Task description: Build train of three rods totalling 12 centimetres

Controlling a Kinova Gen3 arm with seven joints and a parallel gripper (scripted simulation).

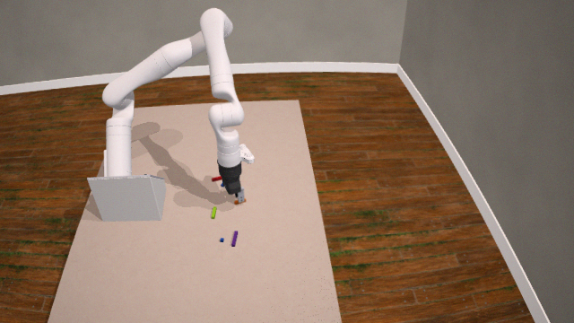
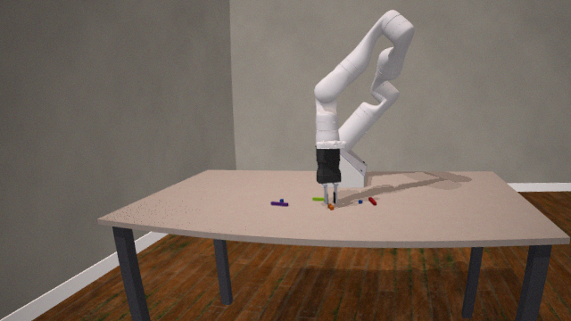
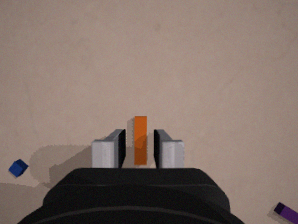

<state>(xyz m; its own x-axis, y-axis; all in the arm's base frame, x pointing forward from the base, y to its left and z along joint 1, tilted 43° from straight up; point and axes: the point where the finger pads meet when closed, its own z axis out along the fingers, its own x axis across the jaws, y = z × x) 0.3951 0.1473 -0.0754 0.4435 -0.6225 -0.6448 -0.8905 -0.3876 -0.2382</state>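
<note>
Right now the orange rod is 30 mm below my hand. Also, from my hand: purple rod (180 mm to the right, 30 mm below); lime rod (90 mm behind, 60 mm to the right, 30 mm below); red rod (80 mm behind, 120 mm to the left, 30 mm below).
</note>
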